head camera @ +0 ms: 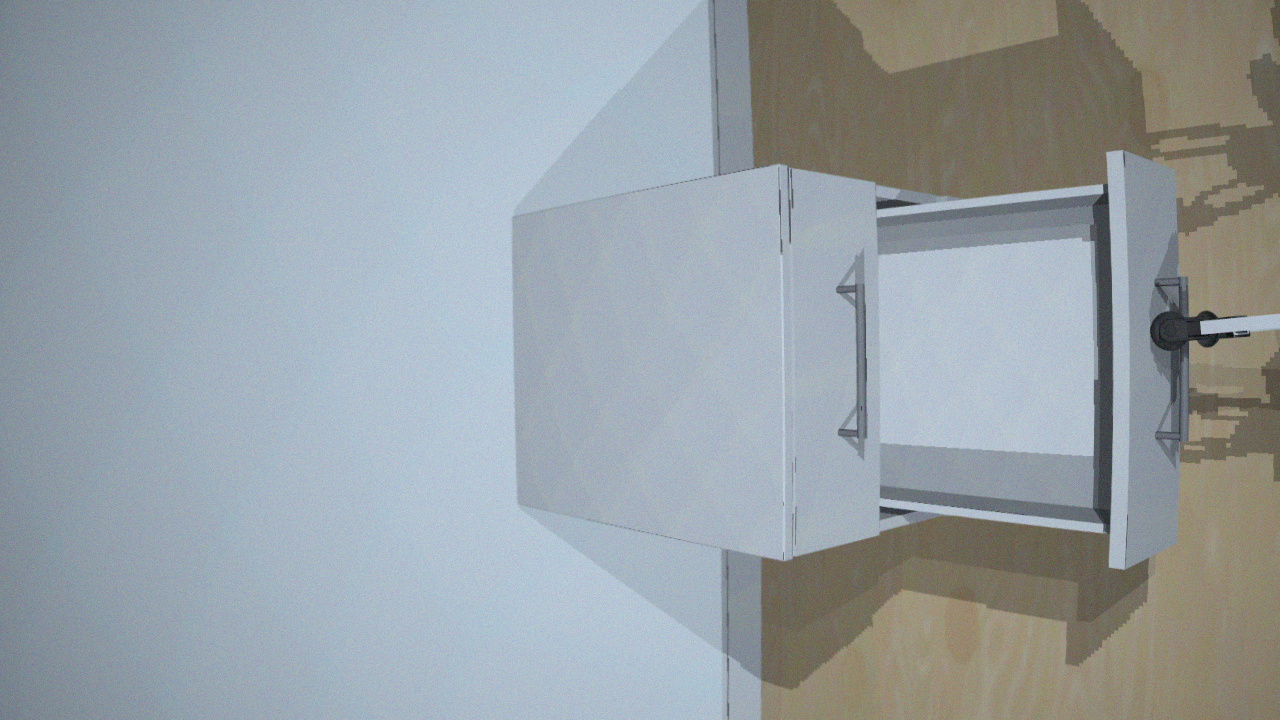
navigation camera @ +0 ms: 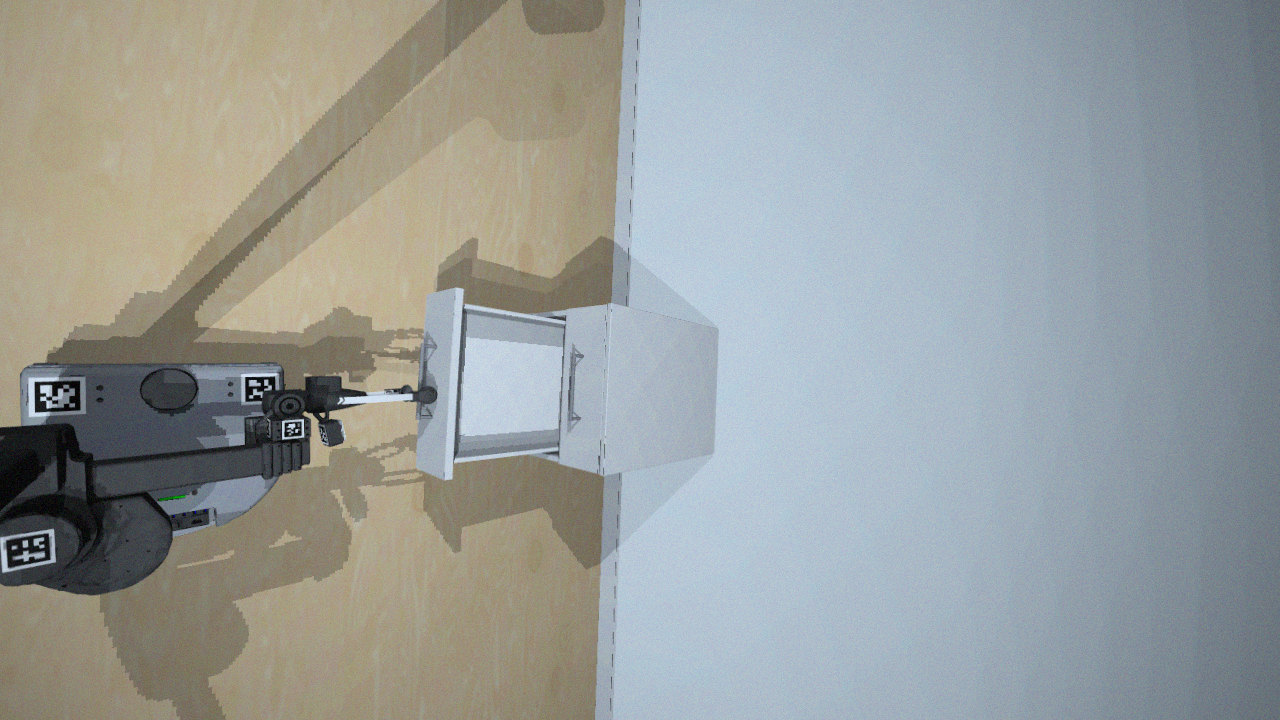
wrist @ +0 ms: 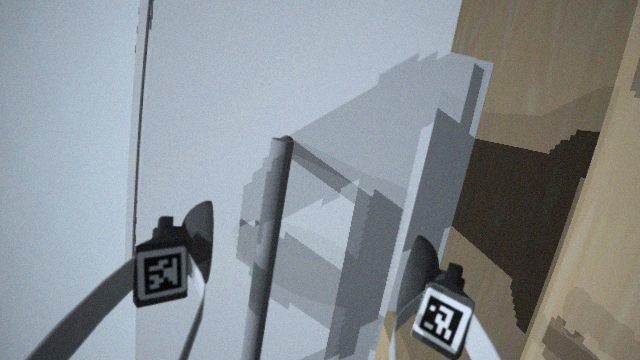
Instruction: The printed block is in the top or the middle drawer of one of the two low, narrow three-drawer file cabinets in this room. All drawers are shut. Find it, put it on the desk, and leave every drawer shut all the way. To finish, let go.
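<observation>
The low white cabinet stands against the wall. Its middle drawer is pulled far out, and no block shows on the visible part of its floor; its rear end is hidden below the top drawer. The top drawer is shut. My gripper is open at the middle drawer's handle, with one finger on each side of the bar and gaps between them in the wrist view. The printed block and the desk do not show.
The pale wall rises behind the cabinet. The wooden floor lies around it with shadows. My base stands in front of the pulled-out drawer, with the arm drawn back above it.
</observation>
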